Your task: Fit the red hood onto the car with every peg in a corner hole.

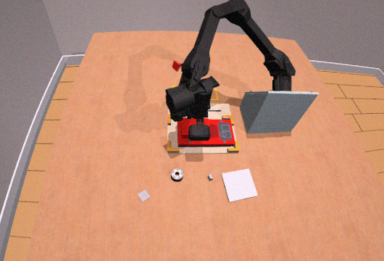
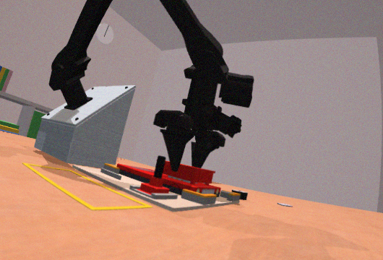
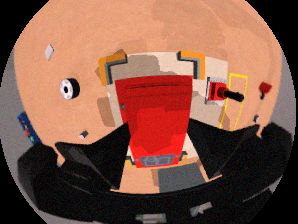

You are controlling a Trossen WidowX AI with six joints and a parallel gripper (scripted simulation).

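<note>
Now: the red hood 10 mm above my gripper tip. The rest, counted from my gripper tip: grey engine block 20 mm below; then white square sheet 200 mm to the left, 140 mm behind, 40 mm below; then small cube 170 mm to the left, 50 mm behind, 30 mm below.
</note>
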